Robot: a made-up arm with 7 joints.
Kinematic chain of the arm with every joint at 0, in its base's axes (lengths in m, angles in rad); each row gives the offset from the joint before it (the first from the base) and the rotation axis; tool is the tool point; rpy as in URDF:
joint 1: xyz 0 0 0.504 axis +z
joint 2: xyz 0 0 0 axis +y
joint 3: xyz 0 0 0.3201 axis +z
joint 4: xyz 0.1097 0 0 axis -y
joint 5: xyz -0.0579 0 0.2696 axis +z
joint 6: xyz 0 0 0 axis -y
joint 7: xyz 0.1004 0 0 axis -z
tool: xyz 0 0 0 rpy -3.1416 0 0
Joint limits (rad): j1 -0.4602..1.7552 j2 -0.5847..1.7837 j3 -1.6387..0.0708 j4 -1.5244..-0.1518 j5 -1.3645..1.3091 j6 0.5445..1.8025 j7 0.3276..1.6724
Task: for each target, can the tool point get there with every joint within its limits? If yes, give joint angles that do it. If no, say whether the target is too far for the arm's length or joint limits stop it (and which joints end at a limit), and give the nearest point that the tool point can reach.
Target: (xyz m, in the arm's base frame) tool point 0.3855 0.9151 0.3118
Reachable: no: too far | nearest point 0.2723 0.6465 0.3682 | short by 0.297 m
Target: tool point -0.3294 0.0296 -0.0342
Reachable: no: joint limits stop it (at a limit: joint 1, joint 2, joint 3, joint 4, joint 6) | nearest point -0.1442 0.2237 0.0164 | short by 0.273 m
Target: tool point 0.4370 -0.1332 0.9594
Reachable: yes | joints 0.8684 0.0826 -1.2013 -1.2281 -0.5581 1.2127 0.6478
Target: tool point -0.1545 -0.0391 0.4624
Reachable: no: joint limits stop it (at a limit: joint 1, joint 2, joint 3, joint 4, joint 6) | nearest point -0.3871 -0.2872 0.7325 | short by 0.434 m
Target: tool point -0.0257 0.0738 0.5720
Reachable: no: joint limits stop it (at a limit: joint 1, joint 3, joint 4, joint 6) | nearest point -0.1044 0.3847 0.8537 | short by 0.427 m
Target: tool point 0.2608 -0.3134 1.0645
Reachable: yes | joints 0.0755 0.2744 -1.3570 -0.7552 0.1092 1.2464 0.7936
